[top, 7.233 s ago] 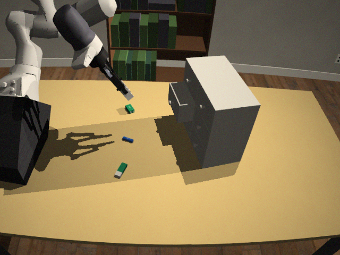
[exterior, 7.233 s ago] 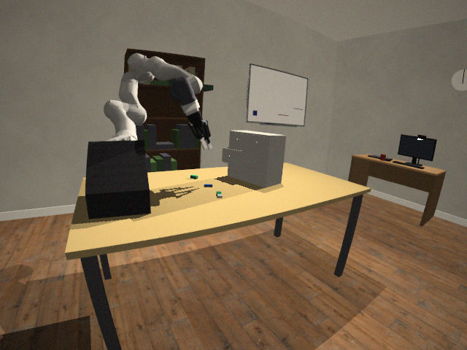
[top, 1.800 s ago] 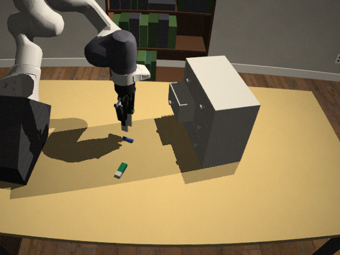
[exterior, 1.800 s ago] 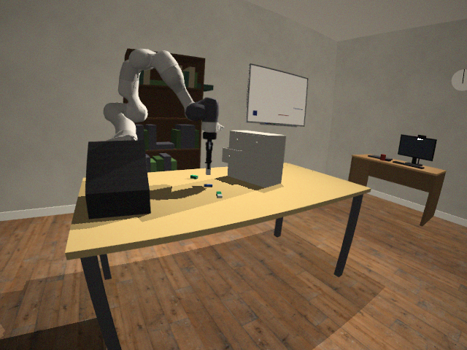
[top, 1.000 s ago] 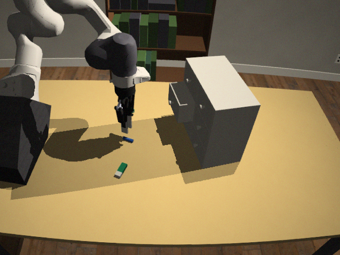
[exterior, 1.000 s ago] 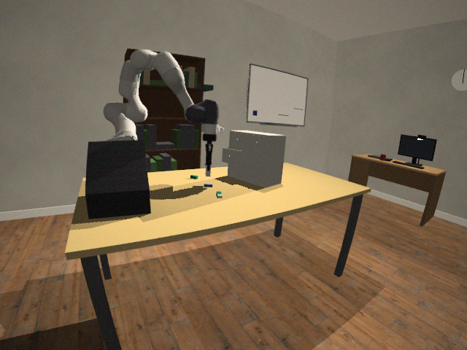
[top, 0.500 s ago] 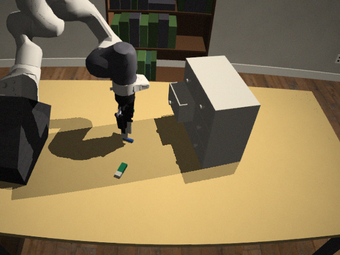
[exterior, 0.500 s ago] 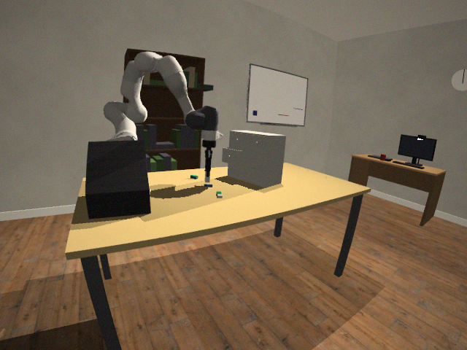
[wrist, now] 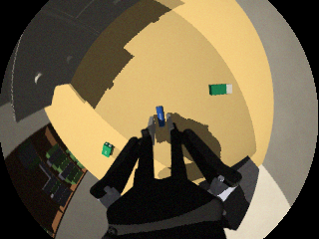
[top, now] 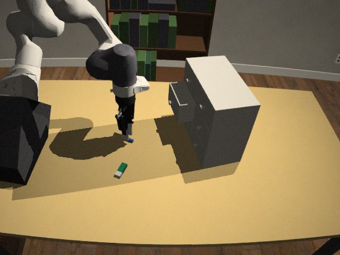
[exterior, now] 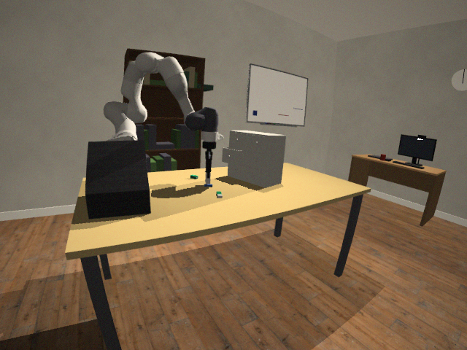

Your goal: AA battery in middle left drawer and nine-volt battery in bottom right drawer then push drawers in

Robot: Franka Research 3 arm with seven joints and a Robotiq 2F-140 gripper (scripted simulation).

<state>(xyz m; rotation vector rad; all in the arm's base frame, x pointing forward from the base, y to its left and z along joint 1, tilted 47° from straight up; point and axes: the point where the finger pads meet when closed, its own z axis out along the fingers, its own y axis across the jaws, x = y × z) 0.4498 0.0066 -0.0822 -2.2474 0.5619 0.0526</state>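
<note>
The blue AA battery is 50 mm below my hand. Round my hand: nine-volt battery: 10 mm ahead, 180 mm to the left, 50 mm below.
</note>
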